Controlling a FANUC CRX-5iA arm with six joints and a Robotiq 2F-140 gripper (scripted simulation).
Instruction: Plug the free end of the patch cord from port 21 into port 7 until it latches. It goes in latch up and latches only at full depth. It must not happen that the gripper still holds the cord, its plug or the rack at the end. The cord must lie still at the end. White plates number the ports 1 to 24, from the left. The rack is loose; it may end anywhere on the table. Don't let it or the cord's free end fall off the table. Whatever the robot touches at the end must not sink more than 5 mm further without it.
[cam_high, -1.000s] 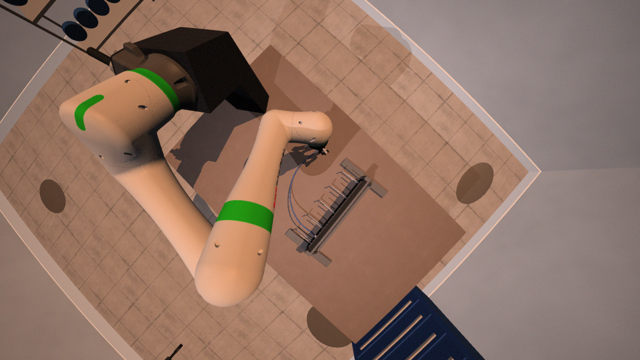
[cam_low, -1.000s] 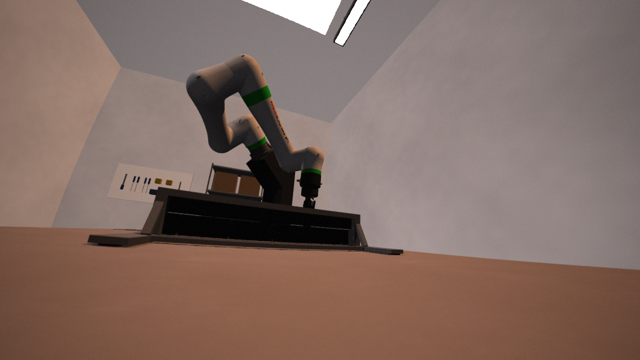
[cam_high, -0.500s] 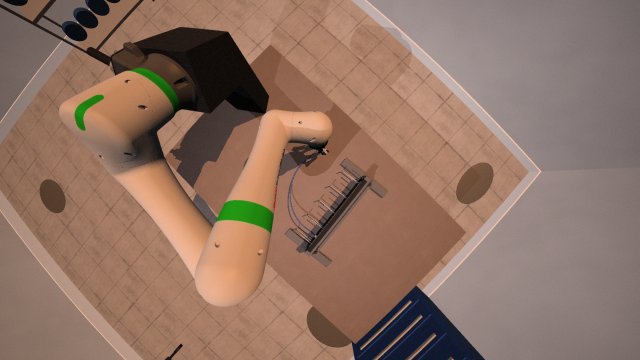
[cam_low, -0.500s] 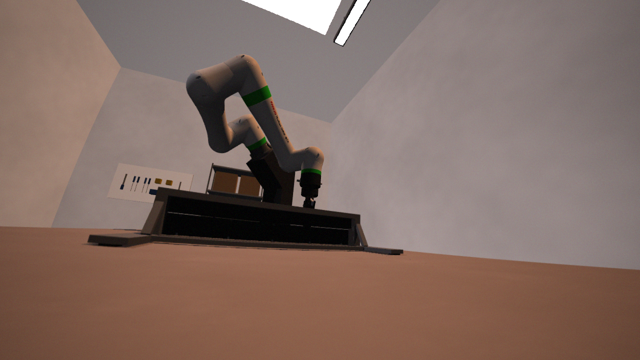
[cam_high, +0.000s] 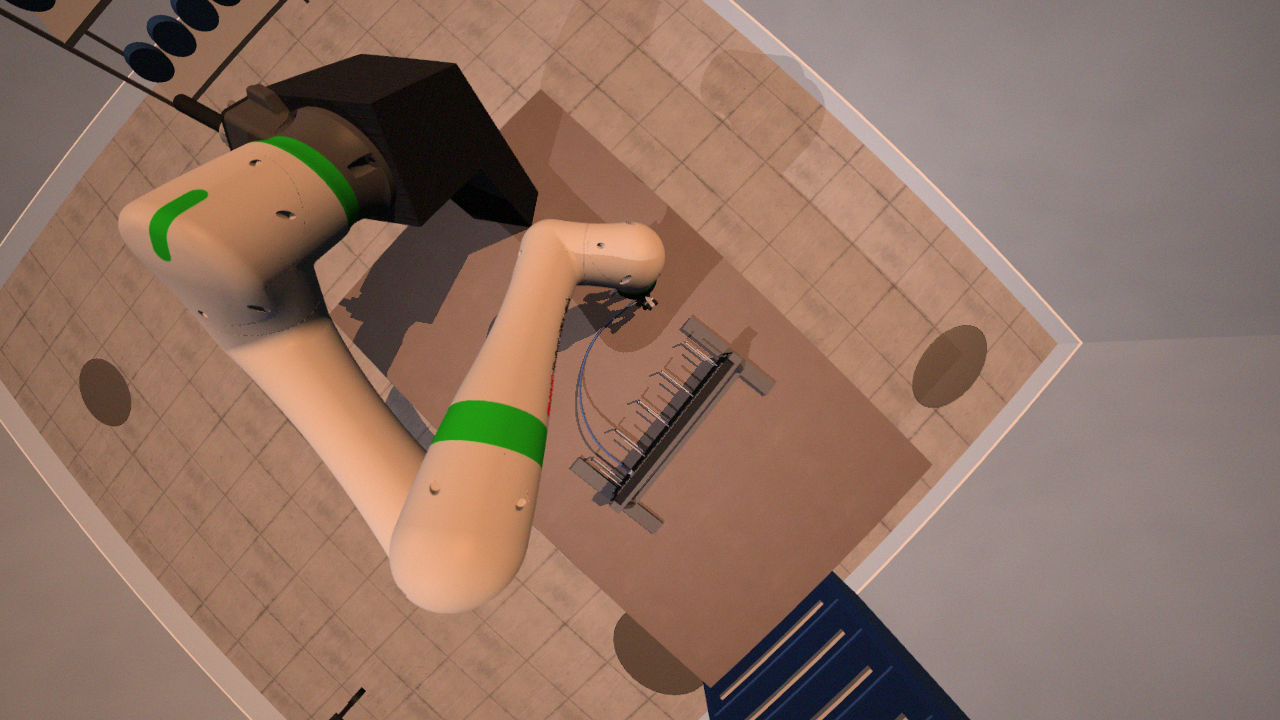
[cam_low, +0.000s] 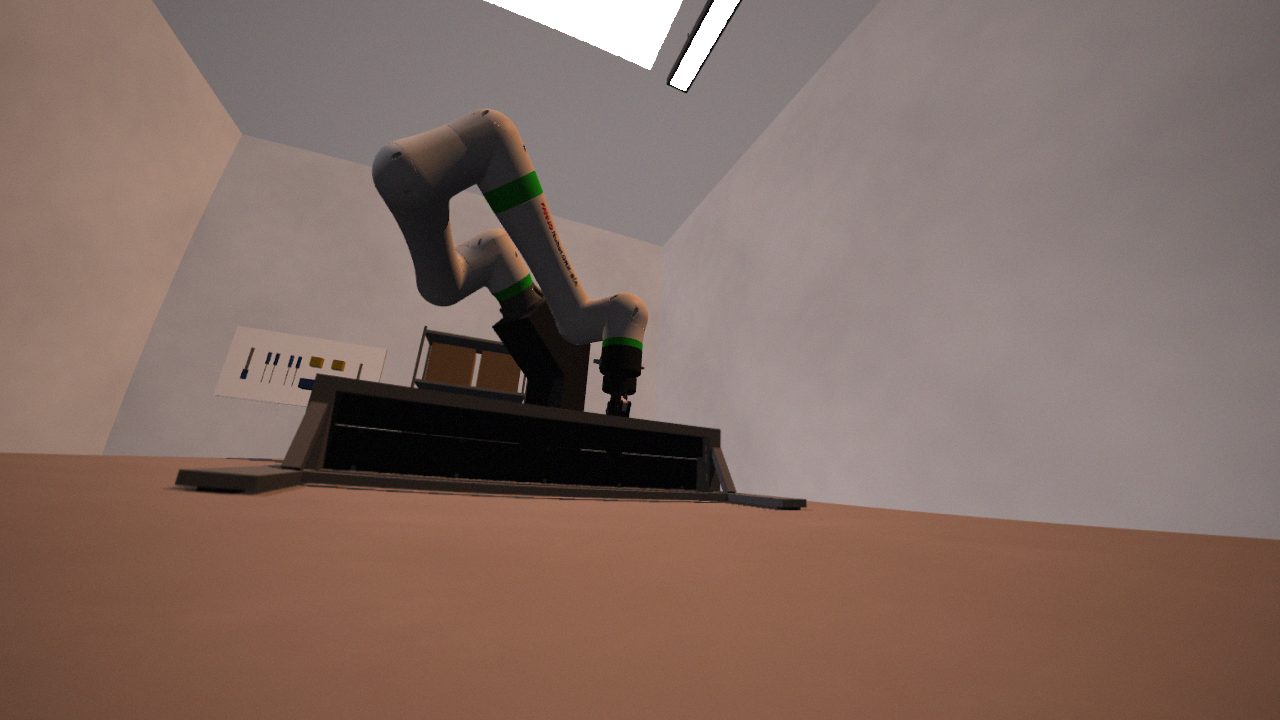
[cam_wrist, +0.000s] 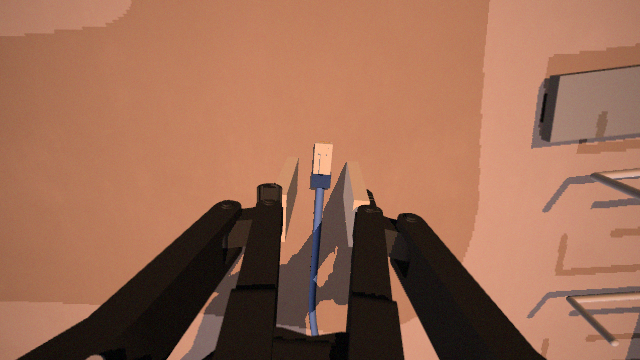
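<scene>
The plug is 3 cm below my hand, 1 cm to the left of it and 1 cm ahead of it.
</scene>
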